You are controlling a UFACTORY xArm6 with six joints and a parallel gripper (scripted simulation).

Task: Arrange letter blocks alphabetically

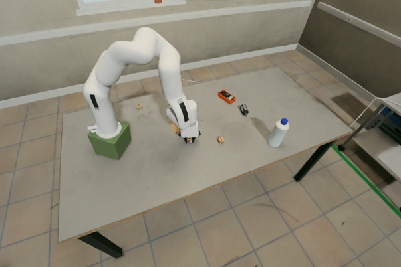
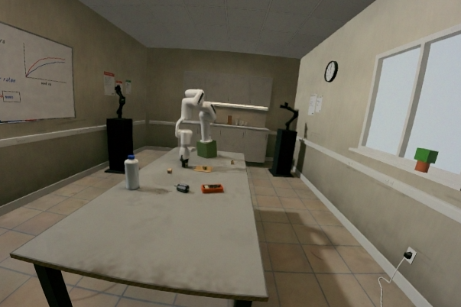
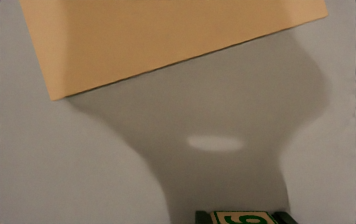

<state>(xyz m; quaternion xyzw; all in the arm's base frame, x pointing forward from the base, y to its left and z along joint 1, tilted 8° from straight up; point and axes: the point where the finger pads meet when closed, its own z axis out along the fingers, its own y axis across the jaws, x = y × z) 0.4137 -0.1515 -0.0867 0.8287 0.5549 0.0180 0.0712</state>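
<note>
Now: hand 20 mm short of the tan mat, 160 mm to the right of it and 20 mm above it. Round my hand: white bottle (460 mm ahead, 230 mm to the right, 70 mm above); then orange meter (420 mm ahead, 250 mm to the left); then small black object (450 mm ahead, 70 mm to the left).
</note>
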